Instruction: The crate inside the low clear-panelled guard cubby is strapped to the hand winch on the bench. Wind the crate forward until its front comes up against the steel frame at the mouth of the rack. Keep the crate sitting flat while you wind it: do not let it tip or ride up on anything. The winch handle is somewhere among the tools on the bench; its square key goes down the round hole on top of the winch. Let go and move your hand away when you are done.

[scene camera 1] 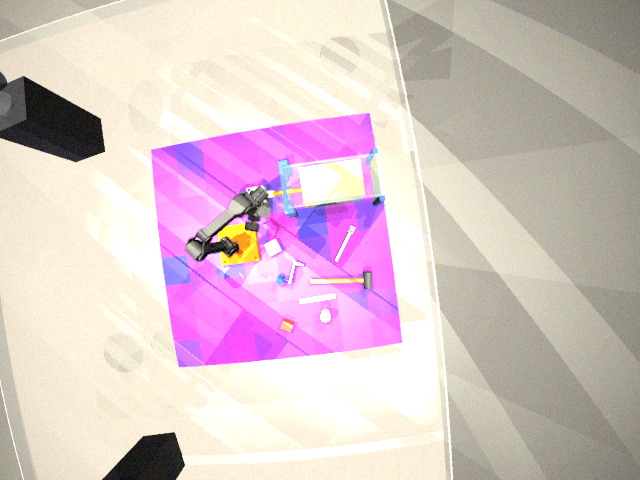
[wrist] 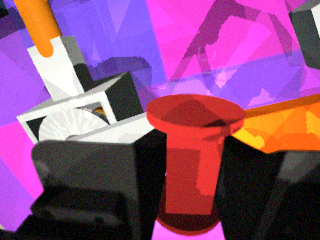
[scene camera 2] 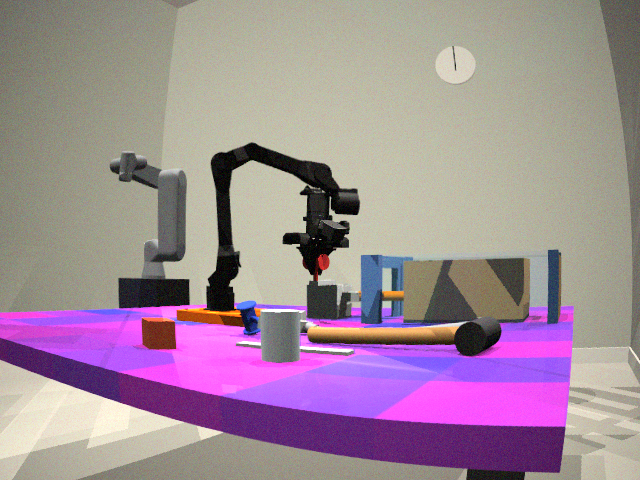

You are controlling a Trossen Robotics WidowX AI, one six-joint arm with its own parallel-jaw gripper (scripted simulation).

Note:
In view: my gripper [scene camera 2: 315,275], a hammer [scene camera 2: 471,338], an orange cube [scene camera 2: 157,333] and a grey hand winch [wrist: 67,118].
My gripper shows as well in the wrist view [wrist: 185,128]. The wrist view misses the hammer: it is out of frame.

